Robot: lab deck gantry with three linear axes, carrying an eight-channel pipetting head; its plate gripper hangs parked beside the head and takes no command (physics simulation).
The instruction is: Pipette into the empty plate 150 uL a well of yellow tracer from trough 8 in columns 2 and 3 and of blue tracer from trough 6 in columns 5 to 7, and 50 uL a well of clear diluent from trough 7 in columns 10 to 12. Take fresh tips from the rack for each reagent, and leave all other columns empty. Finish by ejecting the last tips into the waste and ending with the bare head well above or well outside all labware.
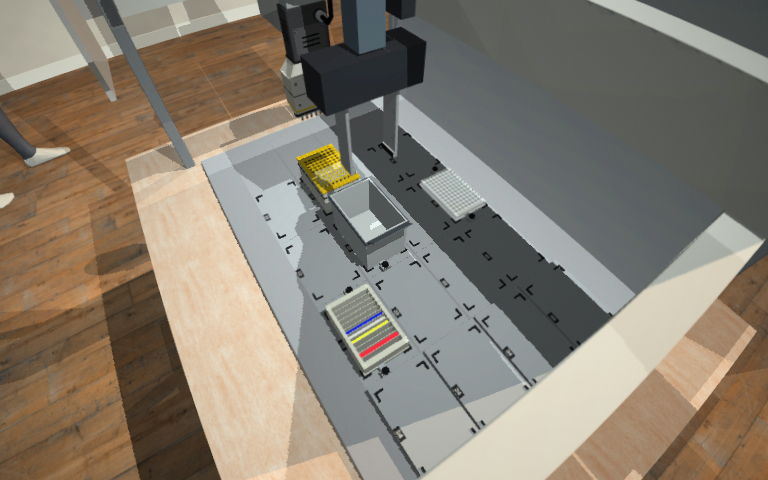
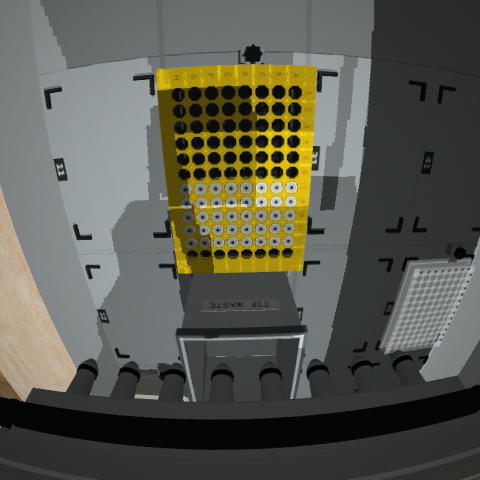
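The pipetting head (image 1: 300, 90) is raised near the back of the deck; its nozzles (image 2: 222, 375) are bare. The parked plate gripper (image 1: 372, 164) hangs beside it, fingers apart and empty. The yellow tip rack (image 1: 317, 161) (image 2: 167, 240) has tips in columns 7 to 11; columns 1 to 6 and 12 are empty. The white plate (image 1: 453, 194) (image 2: 429, 306) lies on the dark, shaded strip; its well contents are too small to tell. The trough block (image 1: 403, 346) shows blue, clear or white, yellow and red strips. The grey tip waste (image 1: 387, 249) (image 2: 200, 290) stands between rack and troughs.
The waste's walls stand taller than the plate. A pale side wall (image 1: 589, 362) crosses the front right, and a dark panel (image 1: 566, 141) runs along the right. A grey post (image 1: 150, 84) rises at the left back corner. Black corner marks cover the deck.
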